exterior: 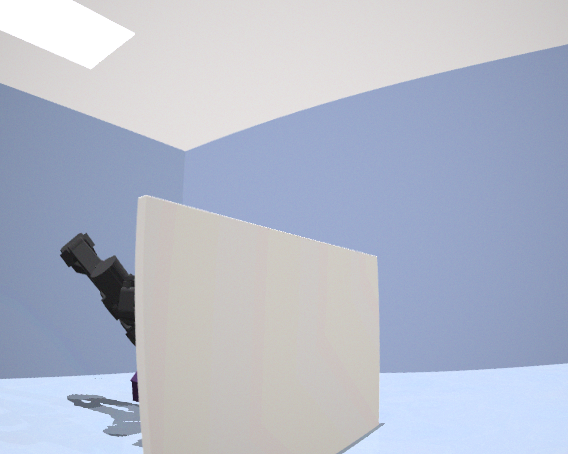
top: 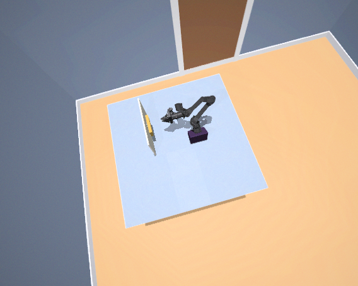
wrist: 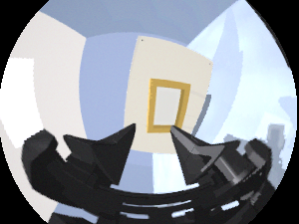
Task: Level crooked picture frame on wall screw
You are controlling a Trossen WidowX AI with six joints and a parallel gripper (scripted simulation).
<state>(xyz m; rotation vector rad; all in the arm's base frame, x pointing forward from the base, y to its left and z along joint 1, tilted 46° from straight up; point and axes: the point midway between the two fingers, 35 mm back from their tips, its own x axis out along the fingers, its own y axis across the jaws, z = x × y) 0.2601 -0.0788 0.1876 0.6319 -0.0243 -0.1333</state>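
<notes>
Right now the yellow picture frame is 13 cm ahead of my gripper tip, 1 cm to the right of it and 5 cm below it. From my gripper tip the other things lie so: panel (14 cm ahead, 1 cm to the right, 6 cm below).
</notes>
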